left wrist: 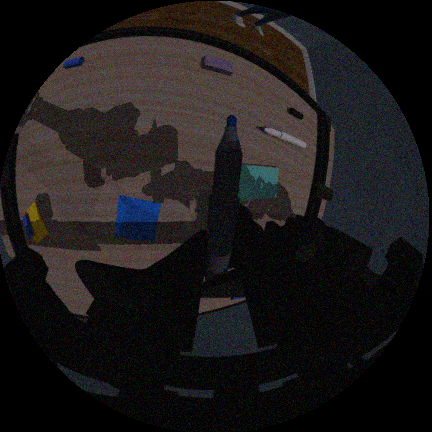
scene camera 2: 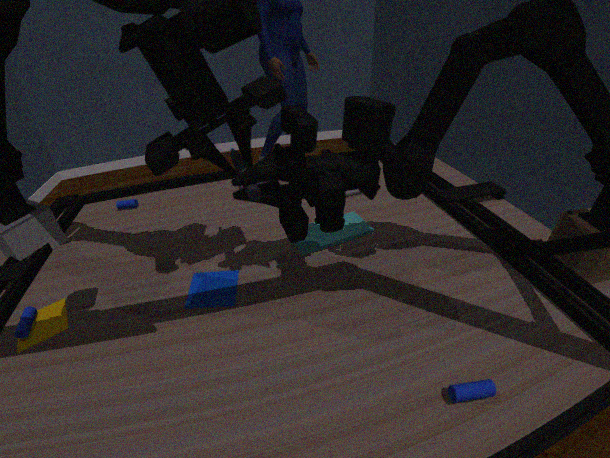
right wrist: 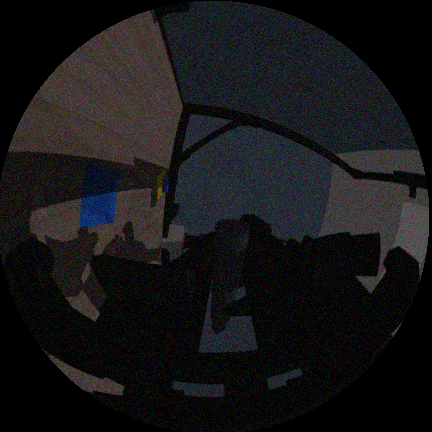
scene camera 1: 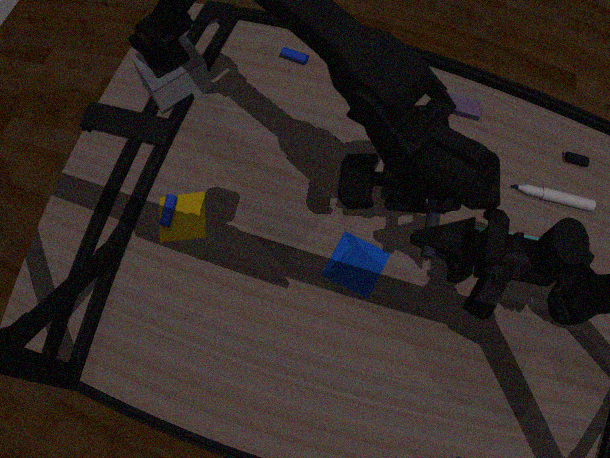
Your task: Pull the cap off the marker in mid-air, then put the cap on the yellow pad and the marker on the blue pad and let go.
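Places are measured from the left arm's base along level axes (x ahead, y right, z down), in millimetres.
Where they show: left gripper, fingertip midpoint: (left wrist: 219,234) (scene camera 2: 244,174) (right wrist: 216,299) (scene camera 1: 434,210); right gripper, fingertip midpoint: (left wrist: 188,282) (scene camera 2: 232,189) (right wrist: 225,237) (scene camera 1: 411,236); left arm's base, link origin: (scene camera 2: 15,214) (right wrist: 184,240) (scene camera 1: 166,58); right arm's base, link origin: (scene camera 2: 604,223).
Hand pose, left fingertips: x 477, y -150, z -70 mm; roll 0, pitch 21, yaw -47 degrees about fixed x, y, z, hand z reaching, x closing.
Things, the pixels of their top centre, and the offset from my left fingertips.
- dark marker, top centre: (left wrist: 230,238) (right wrist: 238,303) (scene camera 2: 240,160) dx -7, dy -4, dz -19 mm
- blue cap, top centre: (scene camera 1: 166,208) (scene camera 2: 22,318) (left wrist: 24,226) (right wrist: 168,184) dx -263, dy +274, dz +139 mm
- yellow pad, top centre: (scene camera 1: 181,216) (scene camera 2: 42,323) (left wrist: 34,223) (right wrist: 160,183) dx -245, dy +260, dz +157 mm
- blue pad, top centre: (scene camera 1: 356,264) (right wrist: 101,196) (scene camera 2: 212,288) (left wrist: 136,219) dx -33, dy +86, dz +157 mm
- blue cylinder, top centre: (scene camera 1: 294,52) (scene camera 2: 125,200) dx -396, dy -51, dz +137 mm
- more, top centre: (scene camera 2: 475,386) dx +337, dy +131, dz +137 mm
- white marker, top centre: (scene camera 1: 557,193) (left wrist: 288,136) dx +77, dy -266, dz +136 mm
- black piece, top centre: (scene camera 1: 578,156) (left wrist: 298,112) dx +53, dy -363, dz +137 mm
- purple block, top centre: (scene camera 1: 464,104) (left wrist: 219,62) dx -147, dy -237, dz +143 mm
- teal block, top centre: (scene camera 2: 330,229) (left wrist: 253,182) dx +93, dy -116, dz +150 mm
The dark marker (left wrist: 227,170) (right wrist: 230,255) is held in the air, its blue nib pointing up in the left wrist view; no cap is on it. My left gripper (left wrist: 219,234) is shut on the marker's barrel. My right gripper (scene camera 1: 424,238) is shut on the marker too, near its rear end, and the two grippers are close together. A blue cap (scene camera 1: 169,210) (scene camera 2: 26,322) lies on the yellow pad (scene camera 1: 192,203) (scene camera 2: 52,322). The blue pad (scene camera 1: 356,262) (scene camera 2: 213,288) (left wrist: 139,217) (right wrist: 99,202) has no object on it. The fingertips are dark and partly hidden in both scene views.
Another blue cylinder (scene camera 1: 294,55) (scene camera 2: 127,204) lies at the back, one more (scene camera 2: 471,390) at the front right of scene camera 2. A white marker (scene camera 1: 560,196) (left wrist: 285,137), a black piece (scene camera 1: 576,159), a purple block (scene camera 1: 467,106) and a teal block (scene camera 2: 340,232) lie on the table.
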